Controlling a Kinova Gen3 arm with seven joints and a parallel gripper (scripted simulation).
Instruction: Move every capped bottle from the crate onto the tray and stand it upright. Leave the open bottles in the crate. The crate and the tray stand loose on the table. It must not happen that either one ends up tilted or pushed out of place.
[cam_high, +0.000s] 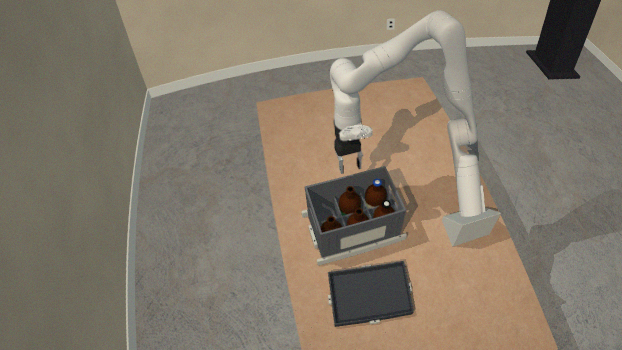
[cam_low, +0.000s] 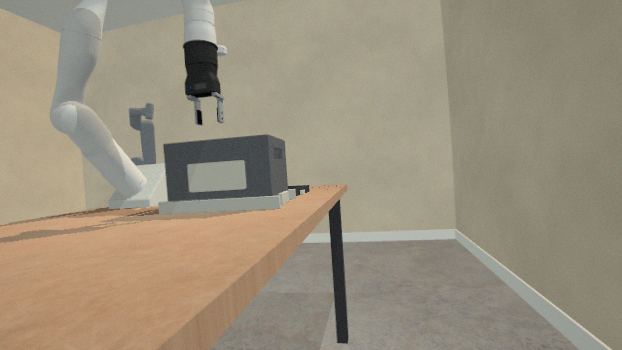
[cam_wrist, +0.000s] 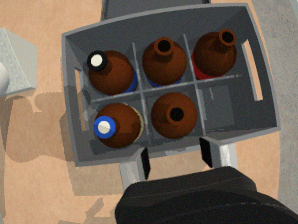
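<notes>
My gripper is now 8 cm to the right of the crate and 15 cm above it. Round my hand: dark tray 1 cm behind, 35 cm to the left, 22 cm below.
</notes>
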